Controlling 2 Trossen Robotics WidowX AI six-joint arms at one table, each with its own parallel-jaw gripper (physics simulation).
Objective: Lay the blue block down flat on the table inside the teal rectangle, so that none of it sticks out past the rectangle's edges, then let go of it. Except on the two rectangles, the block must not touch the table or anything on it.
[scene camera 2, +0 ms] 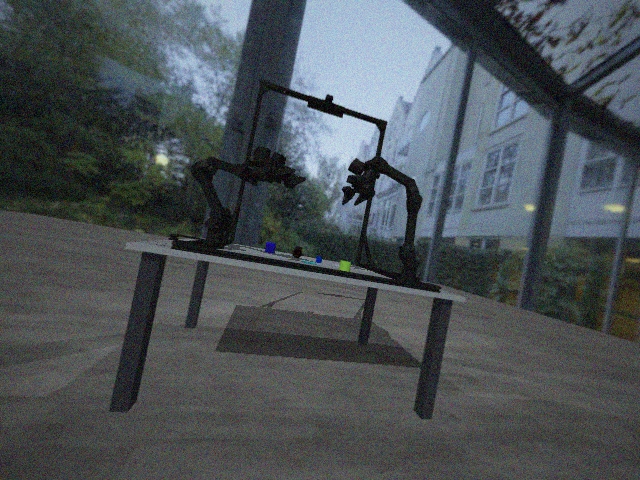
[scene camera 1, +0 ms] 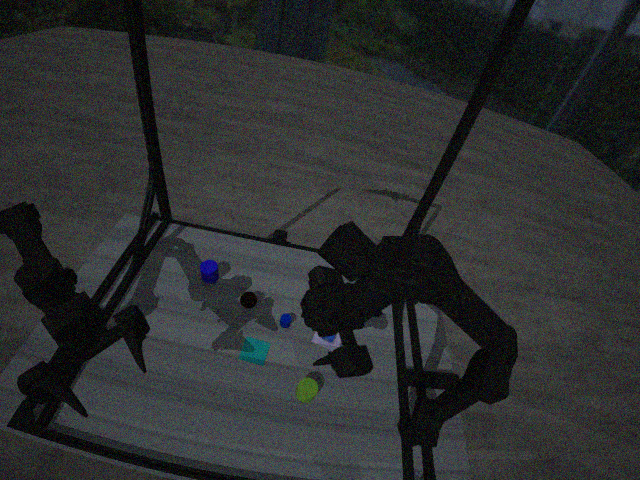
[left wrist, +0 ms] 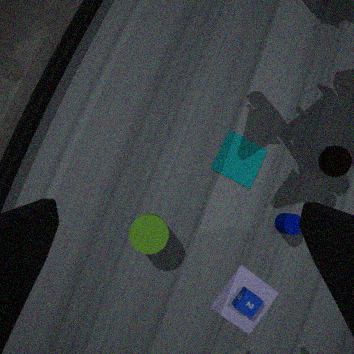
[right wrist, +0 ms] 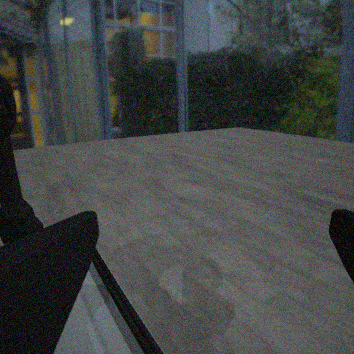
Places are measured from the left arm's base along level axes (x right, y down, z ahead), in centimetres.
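Pixels of known places: left gripper, fingertip midpoint: (scene camera 2: 348, 204) (scene camera 1: 308, 339) (left wrist: 181, 212); right gripper, fingertip midpoint: (scene camera 2: 300, 175) (scene camera 1: 116, 393) (right wrist: 214, 222); left arm's base, link origin: (scene camera 2: 407, 278) (scene camera 1: 414, 431); right arm's base, link origin: (scene camera 2: 213, 243).
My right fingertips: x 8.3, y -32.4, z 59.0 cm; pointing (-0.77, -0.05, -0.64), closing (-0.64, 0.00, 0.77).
Ahead of a thing's pixels: the offset from my right fingertips to its top centre. "spot": to the spot under its first point.
The blue block @[dy +32.4, dx +22.5, dz -43.3 cm] (scene camera 1: 328, 338) (left wrist: 248, 302) has a white 2 on its top face and rests inside the pale lilac rectangle @[spot: dy +34.2, dx +21.2, dz -39.3 cm] (scene camera 1: 316, 341) (left wrist: 269, 293). In scene camera 1 the left arm partly hides both. The teal rectangle @[spot: dy +34.2, dx +19.9, dz -21.4 cm] (scene camera 1: 254, 351) (left wrist: 239, 161) lies flat on the table with nothing on it, partly in an arm's shadow. My left gripper (scene camera 2: 351, 202) (left wrist: 181, 212) is open and empty, high above the table, and points down. My right gripper (scene camera 1: 115, 393) (scene camera 2: 298, 182) (right wrist: 214, 222) is open and empty, high up at the left of scene camera 1, away from the block.
A green cylinder @[dy +29.9, dx +7.0, dz -33.5 cm] (scene camera 1: 307, 390) (scene camera 2: 344, 266) (left wrist: 149, 234) and a small blue cylinder @[dy +31.2, dx +28.0, dz -31.0 cm] (scene camera 1: 285, 320) (scene camera 2: 318, 259) (left wrist: 292, 224) stand near the two rectangles. A dark round object @[dy +29.3, dx +35.3, dz -20.6 cm] (scene camera 1: 248, 299) (scene camera 2: 297, 252) (left wrist: 335, 161) and a larger blue cylinder @[dy +28.9, dx +46.3, dz -8.8 cm] (scene camera 1: 209, 271) (scene camera 2: 270, 248) stand farther back. Dark frame posts surround the table.
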